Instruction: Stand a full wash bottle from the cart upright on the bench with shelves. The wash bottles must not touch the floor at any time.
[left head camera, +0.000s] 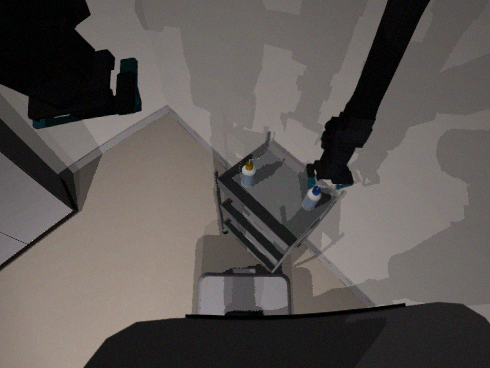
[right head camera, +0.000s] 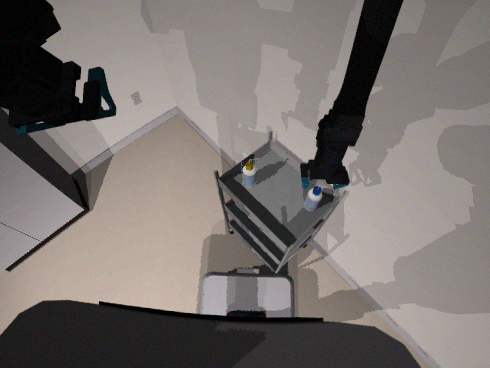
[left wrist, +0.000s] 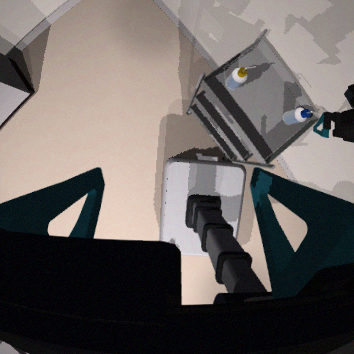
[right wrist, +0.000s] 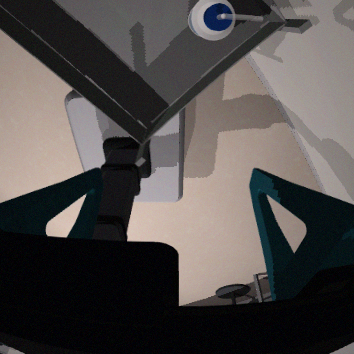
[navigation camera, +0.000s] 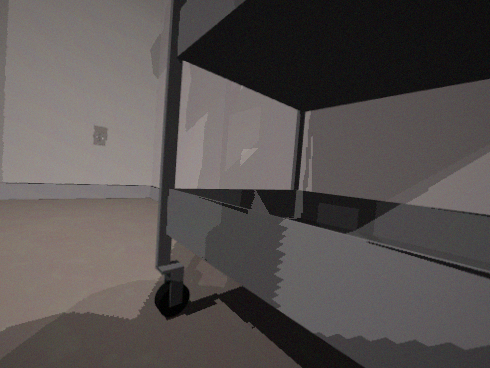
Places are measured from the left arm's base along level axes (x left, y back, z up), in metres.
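Pixels of known places: left gripper, between the fingertips: (left head camera: 109, 111) (right head camera: 88, 116) (left wrist: 176, 175); right gripper, between the fingertips: (left head camera: 322, 187) (right head camera: 319, 187) (left wrist: 325, 131) (right wrist: 175, 175).
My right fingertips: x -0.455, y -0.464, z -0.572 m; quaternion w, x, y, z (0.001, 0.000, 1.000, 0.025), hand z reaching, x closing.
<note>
Behind a point stands the place of what it marks.
A wash bottle with a blue cap (left head camera: 311, 199) {x -0.487, y -0.533, z -0.792 m} (right head camera: 313, 199) {x -0.492, y -0.533, z -0.789 m} (left wrist: 297, 115) {x -0.483, y -0.548, z -0.784 m} (right wrist: 212, 20) {x -0.496, y -0.553, z -0.749 m} stands upright near the right corner of the top tray of the grey cart (left head camera: 257, 211) {x -0.269, y -0.523, z -0.893 m} (right head camera: 257, 212) {x -0.266, y -0.519, z -0.894 m} (navigation camera: 169, 150) {x -0.088, y -0.646, z -1.299 m}. A wash bottle with a yellow cap (left head camera: 248, 176) {x -0.226, y -0.645, z -0.801 m} (right head camera: 249, 176) {x -0.229, y -0.645, z -0.801 m} (left wrist: 236, 79) {x -0.217, y -0.650, z -0.787 m} stands near its left corner. Both look bluish below the white top; exact fill levels are unclear. My right gripper (left head camera: 328, 184) {x -0.455, y -0.464, z -0.572 m} (right head camera: 322, 184) {x -0.455, y -0.464, z -0.572 m} (right wrist: 175, 175) {x -0.455, y -0.464, z -0.572 m} is open and empty, close to the blue-capped bottle in the head views. My left gripper (left head camera: 85, 110) (right head camera: 65, 112) (left wrist: 176, 175) {x 0.003, y -0.337, z -0.140 m} is open and empty, left of the cart. I cannot identify the shelved bench.
A pale cabinet-like block with dark sides (left head camera: 30, 200) {x 1.194, y -0.634, z -1.113 m} (right head camera: 40, 200) {x 1.207, y -0.623, z -1.104 m} stands at the left. My robot's white base (left head camera: 210, 295) {x -0.040, y -0.189, z -1.296 m} (right head camera: 212, 295) {x -0.035, y -0.184, z -1.296 m} (left wrist: 175, 200) {x -0.050, y -0.057, z -1.297 m} is close to the cart's near corner. Walls meet behind the cart. A round stool (right wrist: 233, 291) shows at the bottom of the right wrist view.
</note>
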